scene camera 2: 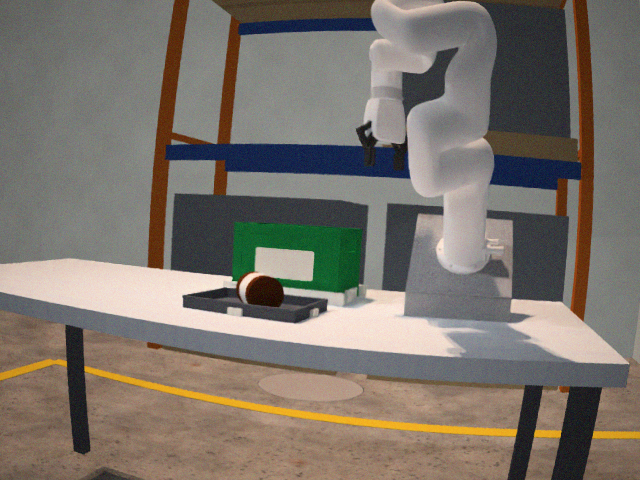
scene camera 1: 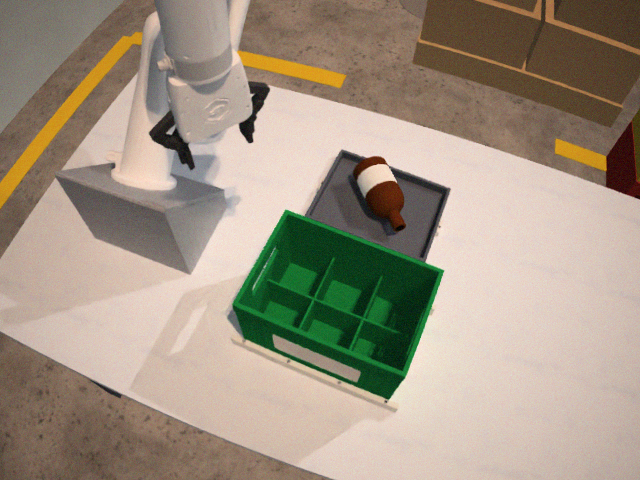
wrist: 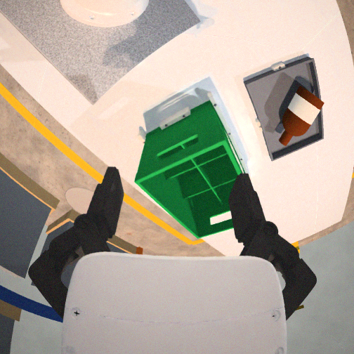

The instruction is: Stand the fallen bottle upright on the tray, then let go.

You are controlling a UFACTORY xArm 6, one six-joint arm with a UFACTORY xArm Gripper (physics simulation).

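Where they show: gripper, fingertip midpoint: (scene camera 2: 384,168) (scene camera 1: 218,149); arm's base at its link origin: (scene camera 2: 463,253) (scene camera 1: 143,180).
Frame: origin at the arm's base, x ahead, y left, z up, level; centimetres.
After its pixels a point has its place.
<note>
A brown bottle (scene camera 1: 379,191) @[x 41.5, y 16.1, z -6.4 cm] (scene camera 2: 263,290) @[x 38.4, y 24.1, z -8.8 cm] (wrist: 301,111) with a white label lies on its side on the grey tray (scene camera 1: 325,198) @[x 30.9, y 15.8, z -13.4 cm] (scene camera 2: 273,312) @[x 35.0, y 27.7, z -12.3 cm] (wrist: 320,122). In scene camera 1 its neck points toward the lower right, and its base is by the tray's far edge. My gripper (scene camera 1: 221,153) @[x 19.7, y -2.5, z 18.3 cm] (scene camera 2: 383,159) @[x 19.7, y -2.5, z 18.3 cm] (wrist: 177,183) is open and empty. It hangs high above the table, between the robot's base and the tray in scene camera 1, well apart from the bottle.
A green crate (scene camera 1: 310,356) @[x 39.4, y -19.6, z -5.1 cm] (scene camera 2: 297,242) @[x 39.0, y -1.0, z -0.2 cm] (wrist: 175,150) with divided compartments stands right beside the tray. The robot's grey base block (scene camera 1: 139,227) @[x 4.0, y -9.0, z -0.7 cm] (scene camera 2: 457,304) @[x 0.5, y 8.1, z -10.6 cm] (wrist: 65,45) stands on the white table (scene camera 1: 516,310) @[x 74.1, y 3.5, z -13.9 cm] (scene camera 2: 129,304) @[x 65.5, y 31.6, z -13.9 cm] (wrist: 305,195).
</note>
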